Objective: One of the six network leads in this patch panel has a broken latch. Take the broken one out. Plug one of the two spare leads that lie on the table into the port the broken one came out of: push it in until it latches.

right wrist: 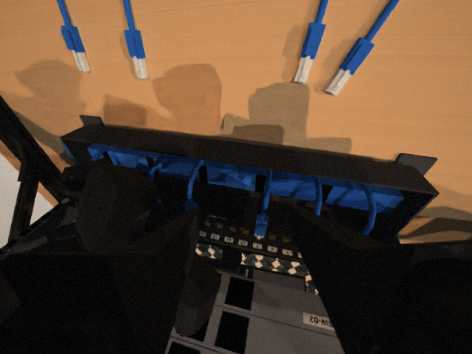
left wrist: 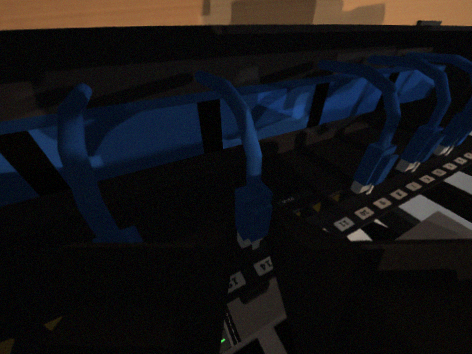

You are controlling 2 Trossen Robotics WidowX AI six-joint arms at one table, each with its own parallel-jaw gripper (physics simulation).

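Places are measured from the left arm's base along level axes (x ahead, y left, z up), in centimetres.
Pixels of known places: left gripper, between the fingertips: (right wrist: pixel 202 209) (left wrist: pixel 248 206); right gripper, between the fingertips: (right wrist: pixel 244 212).
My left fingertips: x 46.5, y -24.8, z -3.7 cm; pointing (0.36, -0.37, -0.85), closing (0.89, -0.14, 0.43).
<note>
Behind a point stands the place of what it marks.
The dark patch panel (left wrist: pixel 150 45) (right wrist: pixel 240 147) {x 51.8, y -17.3, z -7.7 cm} has blue leads in its front ports. My left gripper (left wrist: pixel 248 206) {x 46.4, y -24.8, z -3.7 cm} is shut around the blue plug of the lead (left wrist: pixel 252 165) {x 46.2, y -20.6, z -2.1 cm} beside label 14; the dark fingers stand close on either side of it. Another lead (left wrist: pixel 75 135) {x 41.6, y -18.2, z -3.5 cm} is left of it, its plug partly hidden by the left finger. My right gripper (right wrist: pixel 244 212) {x 54.5, y -16.2, z 3.2 cm} is open and empty above the panel; a seated lead (right wrist: pixel 261 225) {x 54.9, y -23.8, z -1.4 cm} shows beyond its fingertips. Spare lead ends (right wrist: pixel 134 44) {x 40.7, y -5.6, z -9.6 cm} (right wrist: pixel 357 56) {x 62.9, y -9.1, z -9.6 cm} lie on the table. The latches are too dark to compare.
More seated leads (left wrist: pixel 375 165) {x 54.1, y -24.3, z -1.8 cm} (left wrist: pixel 422 145) {x 59.4, y -25.1, z -1.8 cm} stand to the right in the left wrist view. A grey unit labelled SW-02 (right wrist: pixel 280 295) {x 57.6, y -35.8, z 1.3 cm} lies in front of the panel. The wooden table (right wrist: pixel 225 30) {x 50.8, y -5.8, z -10.8 cm} extends behind it. The left arm shows dark at the left in the right wrist view.
</note>
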